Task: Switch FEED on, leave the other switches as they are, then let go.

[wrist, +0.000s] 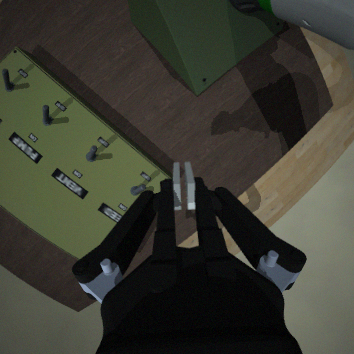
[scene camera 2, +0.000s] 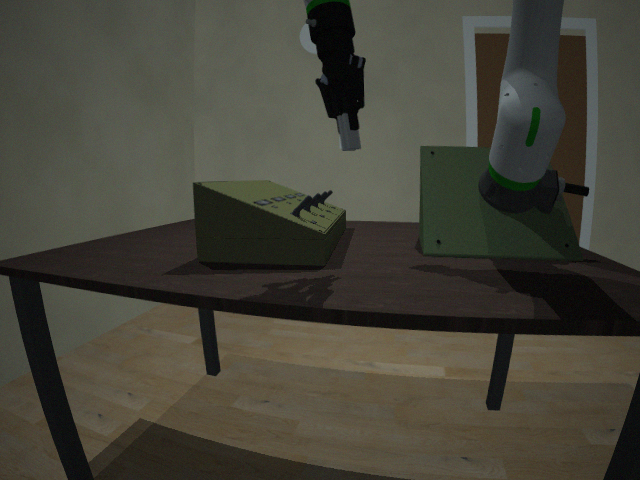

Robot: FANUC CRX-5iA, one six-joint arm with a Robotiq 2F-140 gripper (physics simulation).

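Pixels of known places: gripper, fingertip midpoint: point(wrist: 181, 171) point(scene camera 2: 351, 149); arm's base, link origin: point(scene camera 2: 508, 189).
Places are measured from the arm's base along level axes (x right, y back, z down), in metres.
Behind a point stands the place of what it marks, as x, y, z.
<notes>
The olive switch console point(scene camera 2: 258, 232) @[-0.338, -0.479, 0.079] point(wrist: 45, 200) @[-0.150, -0.593, 0.006] stands on the table with a sloped panel and a row of black toggle levers. In the scene view the levers lean alike toward the panel's low edge. In the wrist view the FEED lever point(wrist: 138, 189) @[-0.250, -0.423, 0.023] is the one nearest my gripper; its FEED label point(wrist: 110, 212) @[-0.259, -0.509, 0.028] is partly covered by my left finger linkage. The VENT lever point(wrist: 92, 153) @[-0.139, -0.450, 0.024] is beside it. My gripper point(scene camera 2: 349, 145) @[-0.234, -0.328, -0.075] point(wrist: 181, 171) @[-0.234, -0.328, -0.075] is above and off the console's low edge, touching no lever. Its fingers are nearly together, with a thin gap and nothing visible between them.
A green slanted box point(scene camera 2: 454, 206) @[-0.062, -0.131, 0.042] point(wrist: 175, 45) @[-0.059, -0.206, 0.036] stands on the dark table point(scene camera 2: 382, 289) @[-0.407, -0.229, 0.141] point(wrist: 110, 65) @[0.013, -0.328, 0.141] at the right in the scene view. The arm's pale lower joint point(scene camera 2: 527, 124) @[-0.203, 0.002, -0.125] is mounted at it. A brown door and a wall are behind.
</notes>
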